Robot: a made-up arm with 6 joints.
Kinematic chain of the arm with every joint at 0, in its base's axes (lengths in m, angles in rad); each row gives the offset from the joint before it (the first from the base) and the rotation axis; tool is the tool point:
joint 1: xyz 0 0 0.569 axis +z
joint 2: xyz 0 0 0 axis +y
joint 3: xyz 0 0 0.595 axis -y
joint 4: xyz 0 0 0 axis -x
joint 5: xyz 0.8 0 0 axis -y
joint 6: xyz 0 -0.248 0 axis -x
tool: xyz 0 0 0
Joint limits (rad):
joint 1: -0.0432..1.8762
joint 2: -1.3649..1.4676
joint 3: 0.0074..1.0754
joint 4: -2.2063..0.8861
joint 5: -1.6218..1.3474
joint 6: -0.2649..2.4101
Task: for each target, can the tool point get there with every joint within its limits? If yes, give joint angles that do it. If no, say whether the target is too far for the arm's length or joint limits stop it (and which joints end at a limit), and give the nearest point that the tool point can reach.
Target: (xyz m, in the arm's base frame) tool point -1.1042 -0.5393 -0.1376
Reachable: no: joint limits stop it (at a limit: joint 2, joint 3, joint 4) | nearest point -1.1923 -0.5823 1.0600 | short by 1.202 m
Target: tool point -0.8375 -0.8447 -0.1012
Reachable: no: joint limits stop it (at a limit: joint 2, joint 3, joint 4) | nearest point -0.9342 -0.9423 1.0600 | short by 1.169 m
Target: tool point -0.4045 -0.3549 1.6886
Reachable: yes | joints 0.5151 -1.0631 0.7873 -1.1134 -1.0672 1.2024
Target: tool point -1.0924 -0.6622 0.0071
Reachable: no: joint limits stop it (at a limit: joint 2, joint 3, joint 4) | nearest point -1.1347 -0.6878 1.0600 | short by 1.054 m
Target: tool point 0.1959 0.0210 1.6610
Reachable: yes | joints 1.1908 -0.7419 0.3985 -0.7922 -1.1462 0.3745
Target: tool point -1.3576 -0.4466 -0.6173
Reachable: no: too far | nearest point -0.2853 0.4152 -0.1868 | short by 1.442 m
